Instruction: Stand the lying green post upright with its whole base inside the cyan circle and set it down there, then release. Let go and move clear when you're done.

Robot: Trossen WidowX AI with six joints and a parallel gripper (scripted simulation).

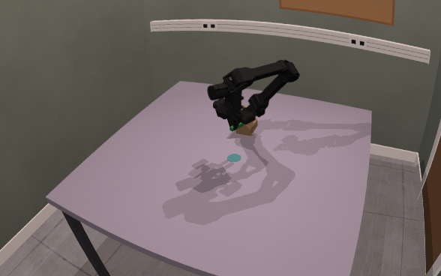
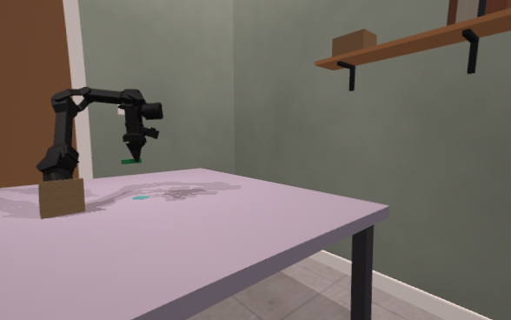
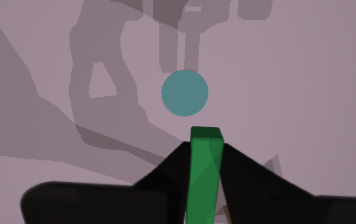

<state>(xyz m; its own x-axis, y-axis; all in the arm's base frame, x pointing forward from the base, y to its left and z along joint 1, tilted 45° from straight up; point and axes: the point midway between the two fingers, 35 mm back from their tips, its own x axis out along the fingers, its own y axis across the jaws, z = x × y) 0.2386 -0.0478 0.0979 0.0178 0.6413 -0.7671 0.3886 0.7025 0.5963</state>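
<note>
The cyan circle lies 180 mm below my hand and 10 mm ahead of it. The rest, counted from my hand: green post (30 mm below, 20 mm behind, 10 mm to the left).
</note>
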